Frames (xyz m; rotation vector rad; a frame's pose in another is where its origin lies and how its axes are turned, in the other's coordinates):
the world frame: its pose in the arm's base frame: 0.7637 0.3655 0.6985 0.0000 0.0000 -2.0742
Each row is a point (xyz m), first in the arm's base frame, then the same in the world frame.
Working: the arm's base frame: its pose in the world frame: 0.6886 -0.4926 -0.6985 0.0000 0.0000 2.0742

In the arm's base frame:
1: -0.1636 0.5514 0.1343
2: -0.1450 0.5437 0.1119
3: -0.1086 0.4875 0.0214
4: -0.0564 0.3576 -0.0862
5: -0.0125 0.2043 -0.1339
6: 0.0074 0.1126 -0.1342
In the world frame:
1: 0.2845 -0.9019 -0.5642
2: 0.2823 -0.8819 -0.5866
3: 0.3139 -0.8229 -0.6771
4: 0.4025 -0.7146 -0.7847
5: 0.5156 -0.6021 -0.8324
6: 0.5864 -0.5405 -0.8327

